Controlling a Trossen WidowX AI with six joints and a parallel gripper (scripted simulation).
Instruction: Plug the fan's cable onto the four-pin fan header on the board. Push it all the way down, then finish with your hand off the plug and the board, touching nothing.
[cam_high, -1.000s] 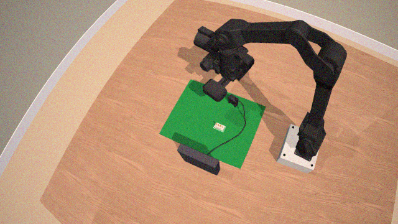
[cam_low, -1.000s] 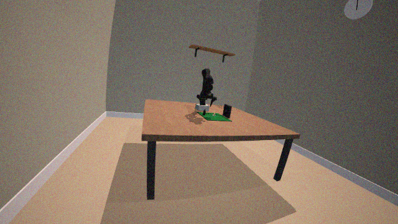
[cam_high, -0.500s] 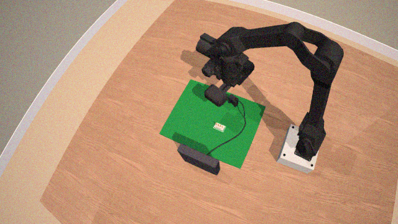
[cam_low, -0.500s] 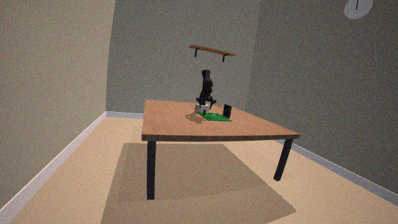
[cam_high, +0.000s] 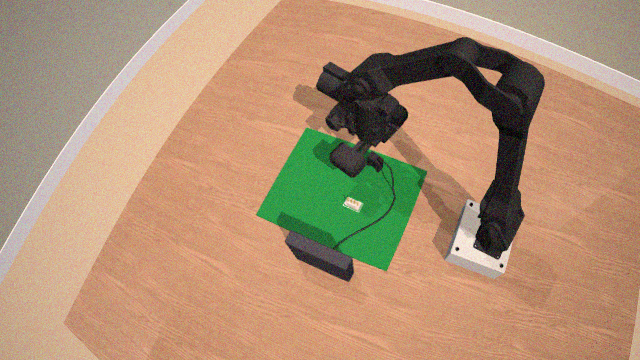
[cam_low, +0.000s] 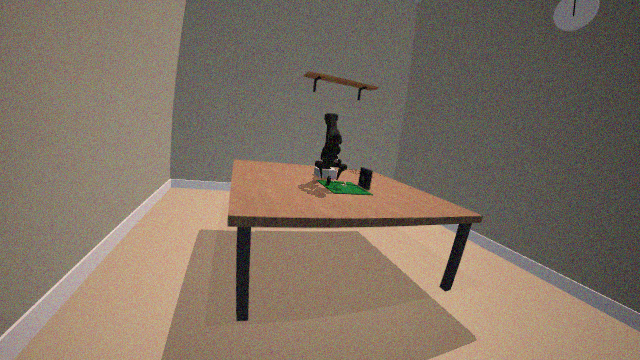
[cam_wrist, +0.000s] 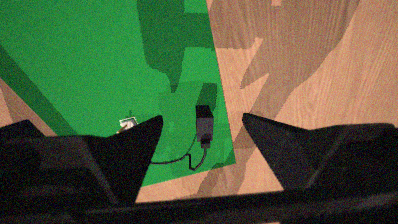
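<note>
Now: the black plug 10 mm below my gripper tip and 10 mm behind it. The rest, counted from my gripper tip: green board (90 mm to the left, 50 mm below, 20 mm ahead); then white four-pin header (100 mm to the left, 40 mm below, 10 mm behind); then fan (240 mm to the left, 30 mm behind, 20 mm above).
</note>
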